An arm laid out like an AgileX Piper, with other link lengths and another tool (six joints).
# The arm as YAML. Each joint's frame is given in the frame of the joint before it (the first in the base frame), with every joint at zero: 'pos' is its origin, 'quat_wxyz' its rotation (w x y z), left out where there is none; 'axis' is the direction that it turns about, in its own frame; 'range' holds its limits. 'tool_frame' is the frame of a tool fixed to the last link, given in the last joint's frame.
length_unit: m
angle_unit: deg
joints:
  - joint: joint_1
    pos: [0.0, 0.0, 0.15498]
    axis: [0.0, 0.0, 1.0]
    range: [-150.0, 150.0]
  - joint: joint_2
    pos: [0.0, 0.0, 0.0]
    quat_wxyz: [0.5, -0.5, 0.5, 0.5]
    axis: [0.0, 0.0, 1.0]
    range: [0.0, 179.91]
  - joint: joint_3
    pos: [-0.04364, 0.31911, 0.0]
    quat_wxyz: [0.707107, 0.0, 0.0, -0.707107]
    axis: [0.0, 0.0, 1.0]
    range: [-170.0, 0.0]
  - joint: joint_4
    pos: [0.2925, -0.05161, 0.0]
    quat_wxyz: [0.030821, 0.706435, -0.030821, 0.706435]
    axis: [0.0, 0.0, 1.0]
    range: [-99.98, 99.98]
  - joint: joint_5
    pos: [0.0, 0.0, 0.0]
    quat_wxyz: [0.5, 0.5, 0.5, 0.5]
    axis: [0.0, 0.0, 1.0]
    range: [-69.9, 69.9]
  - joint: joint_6
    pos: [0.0, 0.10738, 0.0]
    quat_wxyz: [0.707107, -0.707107, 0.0, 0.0]
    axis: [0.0, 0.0, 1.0]
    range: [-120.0, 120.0]
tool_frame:
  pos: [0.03, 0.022, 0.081]
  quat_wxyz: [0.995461, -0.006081, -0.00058, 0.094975]
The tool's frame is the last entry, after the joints.
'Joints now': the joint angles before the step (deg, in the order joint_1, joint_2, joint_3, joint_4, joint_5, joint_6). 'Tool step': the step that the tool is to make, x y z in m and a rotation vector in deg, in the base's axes. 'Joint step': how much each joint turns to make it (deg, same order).
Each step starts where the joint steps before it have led.
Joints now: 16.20, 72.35, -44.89, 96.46, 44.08, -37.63
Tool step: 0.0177, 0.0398, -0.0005, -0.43, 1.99, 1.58
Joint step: 6.33, 6.15, -6.26, 0.24, -4.51, 2.43
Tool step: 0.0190, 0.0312, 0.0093, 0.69, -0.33, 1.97
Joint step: 3.03, 5.46, -6.75, 0.12, -0.88, 0.95
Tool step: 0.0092, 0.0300, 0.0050, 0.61, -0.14, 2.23
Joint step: 2.94, 4.20, -5.15, 0.09, -0.55, 0.77
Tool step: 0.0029, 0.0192, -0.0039, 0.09, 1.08, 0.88
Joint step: 2.14, 2.55, -2.46, 0.12, -1.06, 1.12
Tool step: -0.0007, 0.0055, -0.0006, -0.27, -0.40, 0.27
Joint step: 0.80, 0.45, -0.41, 0.20, -0.62, -0.53
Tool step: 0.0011, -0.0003, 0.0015, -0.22, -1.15, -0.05
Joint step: 0.00, -0.02, 0.00, 0.48, -0.21, -1.49
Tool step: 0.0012, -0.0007, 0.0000, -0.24, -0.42, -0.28
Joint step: -0.01, 0.01, 0.00, 0.11, -0.37, -0.51
